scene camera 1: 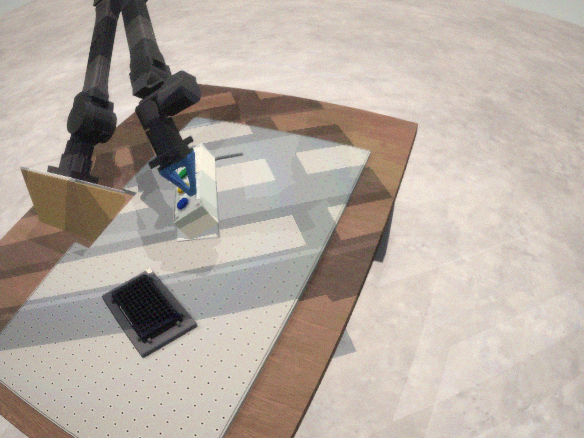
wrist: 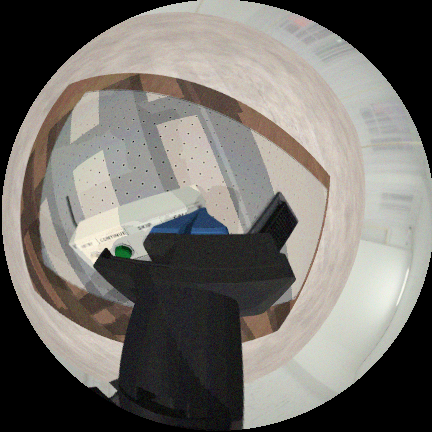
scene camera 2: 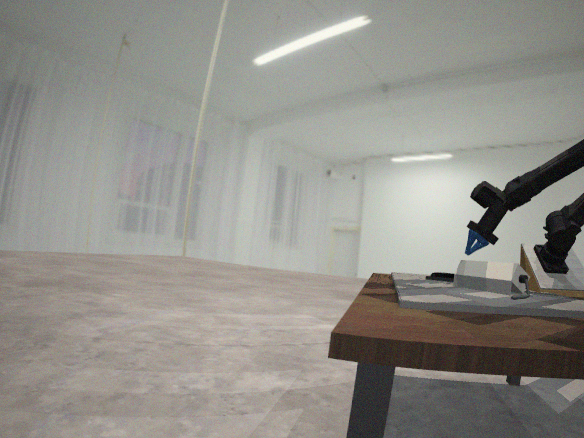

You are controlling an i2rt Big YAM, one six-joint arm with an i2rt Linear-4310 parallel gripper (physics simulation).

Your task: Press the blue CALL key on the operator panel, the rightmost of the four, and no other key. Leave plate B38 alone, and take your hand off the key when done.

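Places are measured from the arm's base along level axes (x ahead, y left, z up), in millimetres.
Where they show: gripper, between the fingertips: [scene camera 1: 193, 195] [wrist: 202, 212] [scene camera 2: 466, 254]; arm's base, origin of its link: [scene camera 1: 72, 178] [scene camera 2: 549, 260].
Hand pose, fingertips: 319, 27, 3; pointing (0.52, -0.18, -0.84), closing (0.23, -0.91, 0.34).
Observation:
Things, the pixels of their centre, and the offset from my fingertips, as dx, dy, dz. Level surfaces: height alone.
- white operator panel, middle of its body: [wrist: 136, 229] [scene camera 1: 195, 188] [scene camera 2: 489, 275] -49, +87, -60
- yellow key, middle of its body: [scene camera 1: 183, 188] -57, +54, -38
- green key, middle of its body: [wrist: 122, 251] [scene camera 1: 184, 174] -81, +99, -38
- Black plate B38, middle of its body: [scene camera 1: 144, 306] [wrist: 277, 230] [scene camera 2: 449, 275] -10, -216, -83
- perforated board, height of its surface: dz -102
- wooden table, height of its surface: dz -115
The white operator panel [scene camera 1: 207, 170] [scene camera 2: 487, 274] [wrist: 102, 224] stands on the perforated board. Its blue CALL key [scene camera 1: 182, 203] shows at the near end in scene camera 1; the yellow key [scene camera 1: 180, 190] and the green key [scene camera 1: 183, 172] [wrist: 123, 252] lie farther along the row. The CALL key is hidden behind the gripper in the wrist view. My gripper [scene camera 1: 192, 194] [scene camera 2: 467, 253] [wrist: 202, 212] is shut and empty, its blue fingers pointing down. It hangs above the panel, clear of its top in scene camera 2. Black plate B38 [scene camera 1: 150, 310] [scene camera 2: 440, 276] [wrist: 281, 220] lies flat on the board, apart from the gripper.
The perforated board [scene camera 1: 260, 325] [scene camera 2: 435, 300] lies on a wooden table [scene camera 1: 300, 390] [scene camera 2: 425, 332]. A tan slanted panel [scene camera 1: 75, 207] [scene camera 2: 525, 270] stands by the arm's base side. A thin dark rod [scene camera 1: 229, 156] [scene camera 2: 523, 287] [wrist: 72, 210] sits beside the operator panel.

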